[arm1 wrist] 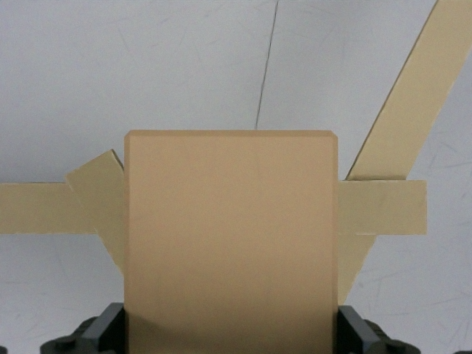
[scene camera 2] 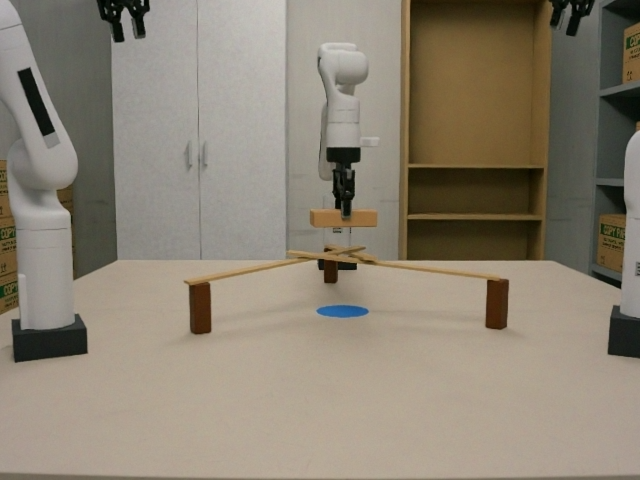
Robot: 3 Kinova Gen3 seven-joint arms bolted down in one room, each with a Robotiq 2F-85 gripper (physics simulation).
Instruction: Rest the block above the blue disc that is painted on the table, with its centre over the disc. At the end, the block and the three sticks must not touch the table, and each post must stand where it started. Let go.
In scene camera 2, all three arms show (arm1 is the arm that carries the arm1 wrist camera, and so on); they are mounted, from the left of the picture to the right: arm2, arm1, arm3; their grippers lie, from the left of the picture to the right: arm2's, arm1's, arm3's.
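Observation:
Arm1's gripper (arm1 wrist: 231,325) (scene camera 2: 345,212) is shut on the orange-brown block (arm1 wrist: 231,225) (scene camera 2: 323,218), held level above the crossed sticks, with a gap between. Three sticks interlock: the left stick (scene camera 2: 248,269) and right stick (scene camera 2: 439,271) reach from the left post (scene camera 2: 200,308) and right post (scene camera 2: 496,304); the rear stick (scene camera 2: 368,257) reaches from the rear post (scene camera 2: 330,272). All posts stand upright. The blue disc (scene camera 2: 342,311) lies below the crossing and does not show in the wrist view, where the block hides the crossing's middle. Arm2's gripper (scene camera 2: 128,32) and arm3's gripper (scene camera 2: 564,25) are open, high up.
Arm2's base (scene camera 2: 49,338) stands at the left and arm3's base (scene camera 2: 624,331) at the right edge of the table (scene camera 2: 320,403). Arm1 stands behind the rear post. A white cabinet (scene camera 2: 155,103) and a wooden shelf unit (scene camera 2: 405,103) stand in the background.

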